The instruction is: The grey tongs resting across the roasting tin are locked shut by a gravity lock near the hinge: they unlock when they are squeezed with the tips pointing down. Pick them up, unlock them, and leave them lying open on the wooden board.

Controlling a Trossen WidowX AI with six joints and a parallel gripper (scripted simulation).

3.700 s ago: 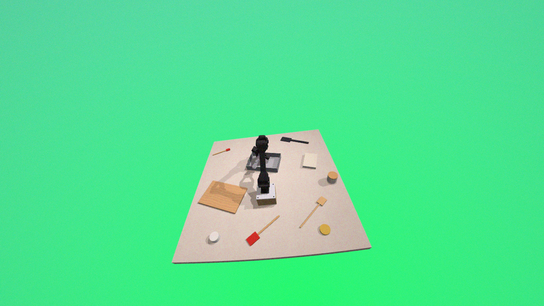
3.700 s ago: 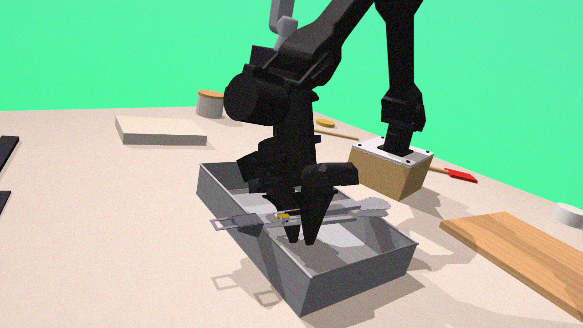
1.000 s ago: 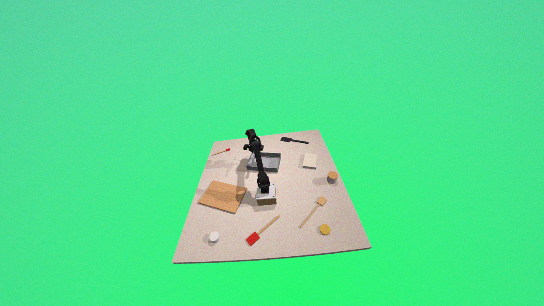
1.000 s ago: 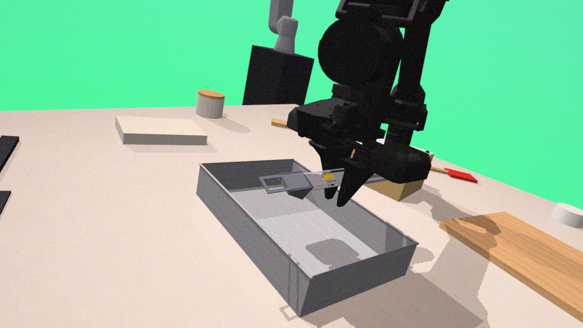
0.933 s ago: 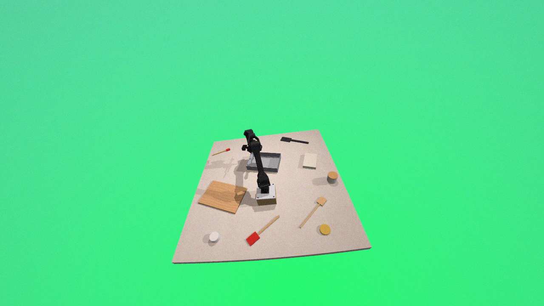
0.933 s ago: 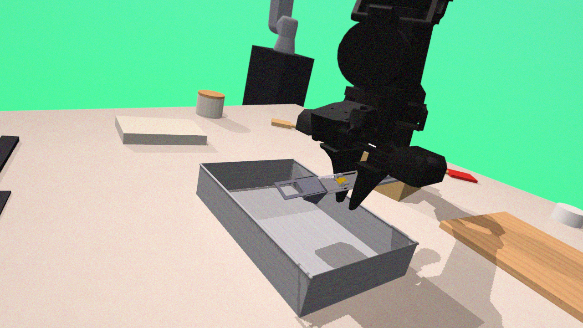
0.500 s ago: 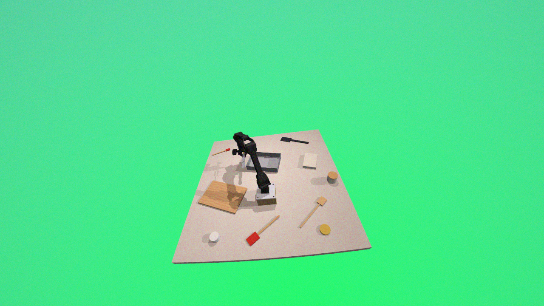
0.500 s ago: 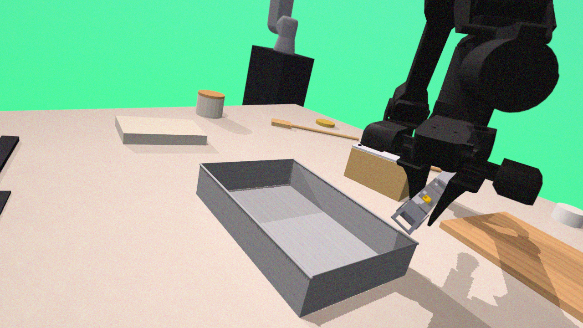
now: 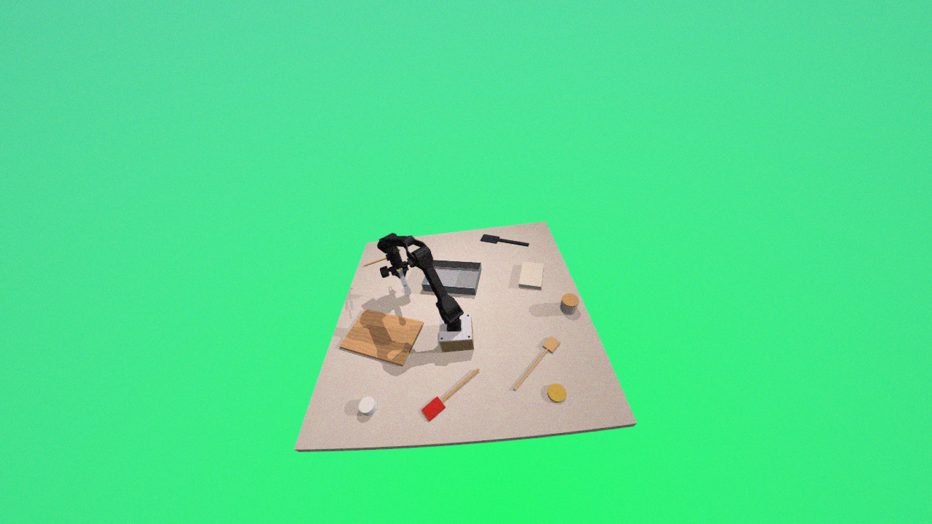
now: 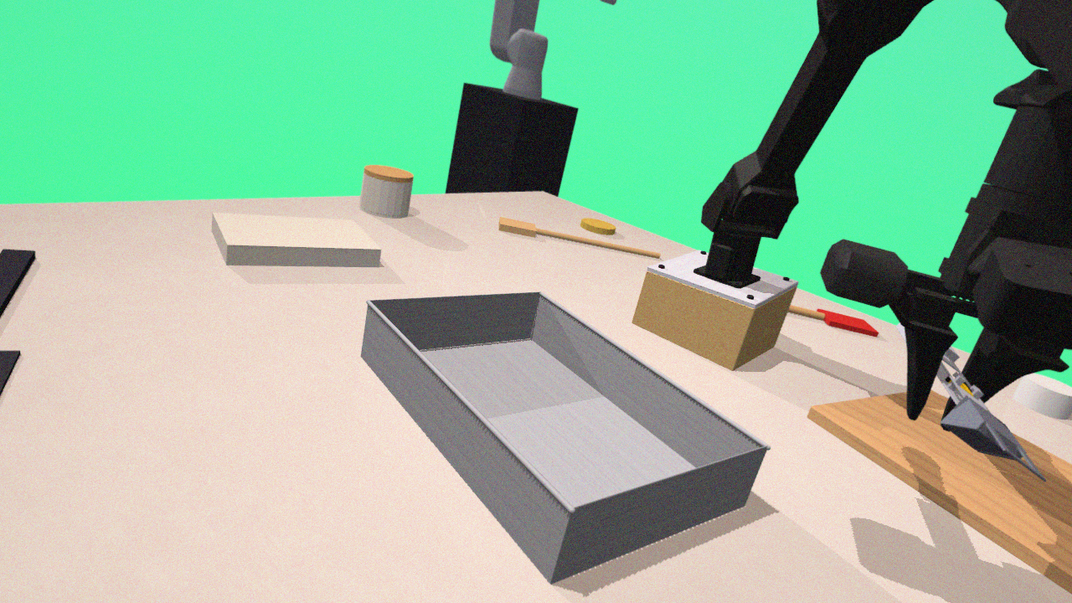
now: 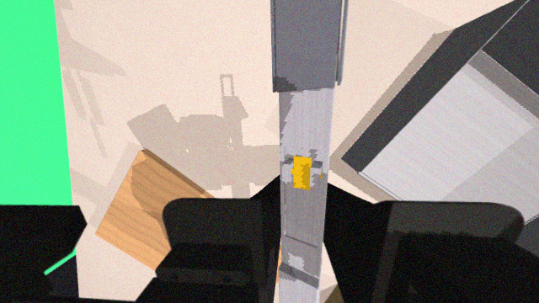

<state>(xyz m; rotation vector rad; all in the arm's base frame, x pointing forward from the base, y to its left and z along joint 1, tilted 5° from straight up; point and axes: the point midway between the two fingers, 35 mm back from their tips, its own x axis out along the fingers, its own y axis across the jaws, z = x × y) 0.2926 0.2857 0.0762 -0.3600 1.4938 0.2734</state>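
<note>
Now: gripper tip 2 cm short of the yellow lock piece, 1 cm to the right of it and 4 cm below it. Round my gripper tip: wooden board: 27 cm behind, 9 cm to the left, 12 cm below; then white puck: 61 cm behind, 7 cm to the left, 11 cm below; then grey roasting tin: 8 cm ahead, 25 cm to the right, 10 cm below.
</note>
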